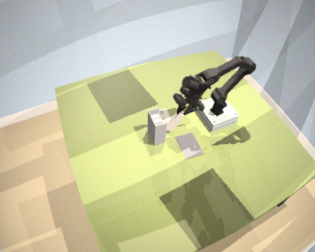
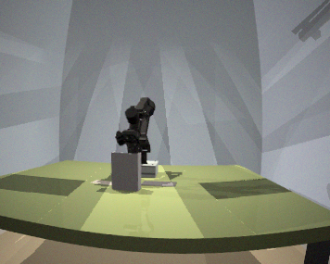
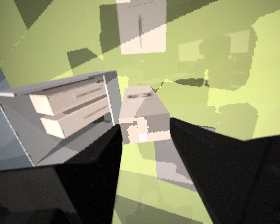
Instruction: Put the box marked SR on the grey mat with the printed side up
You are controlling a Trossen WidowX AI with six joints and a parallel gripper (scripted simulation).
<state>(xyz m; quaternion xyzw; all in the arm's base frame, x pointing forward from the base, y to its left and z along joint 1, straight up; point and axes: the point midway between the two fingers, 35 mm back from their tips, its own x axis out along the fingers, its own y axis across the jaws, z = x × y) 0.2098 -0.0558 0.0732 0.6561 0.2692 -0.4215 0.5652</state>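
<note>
The grey mat is 13 cm to the left of my gripper tip, 11 cm below it and 2 cm ahead of it. The rest, counted from my gripper tip: white card (12 cm to the right, 11 cm below, 2 cm ahead).
</note>
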